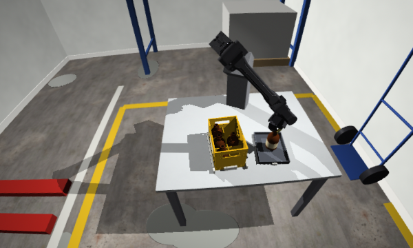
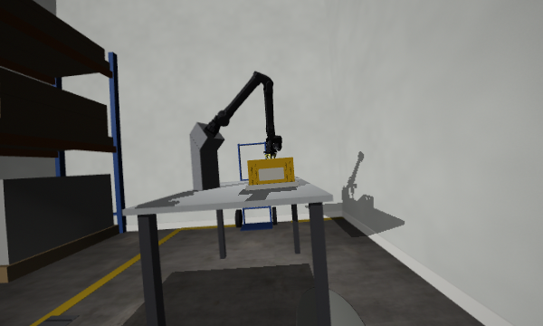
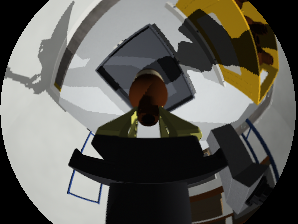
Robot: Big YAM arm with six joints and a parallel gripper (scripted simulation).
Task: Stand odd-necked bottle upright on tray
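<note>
Now: hand 60 mm above the brown bottle. The rest, counted from my hand: dark tray (150 mm below); crate (120 mm behind, 270 mm to the right, 80 mm below).
</note>
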